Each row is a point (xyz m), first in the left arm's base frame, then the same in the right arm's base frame.
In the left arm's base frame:
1: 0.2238 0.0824 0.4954
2: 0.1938 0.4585 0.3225
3: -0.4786 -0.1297 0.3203
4: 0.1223 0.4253 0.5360
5: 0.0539 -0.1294 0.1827
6: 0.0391 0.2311 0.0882
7: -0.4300 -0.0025 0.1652
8: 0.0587 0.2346 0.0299
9: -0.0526 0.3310 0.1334
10: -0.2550 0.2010 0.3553
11: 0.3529 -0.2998 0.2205
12: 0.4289 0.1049 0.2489
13: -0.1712 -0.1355 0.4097
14: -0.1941 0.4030 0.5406
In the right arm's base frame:
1: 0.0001 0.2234 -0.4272
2: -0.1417 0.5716 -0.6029
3: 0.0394 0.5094 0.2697
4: 0.0821 0.5414 -0.5746
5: -0.2536 0.2264 -0.0999
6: -0.3259 0.5365 -0.2941
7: -0.1184 0.6137 0.1870
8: -0.3873 0.5404 -0.2985
9: -0.2514 0.6584 -0.2977
10: 0.0167 0.6279 -0.1125
11: -0.3147 -0.0904 -0.2254
12: -0.2961 0.1739 -0.5419
13: 0.0308 0.3047 0.0237
14: 0.1819 0.7091 -0.3245

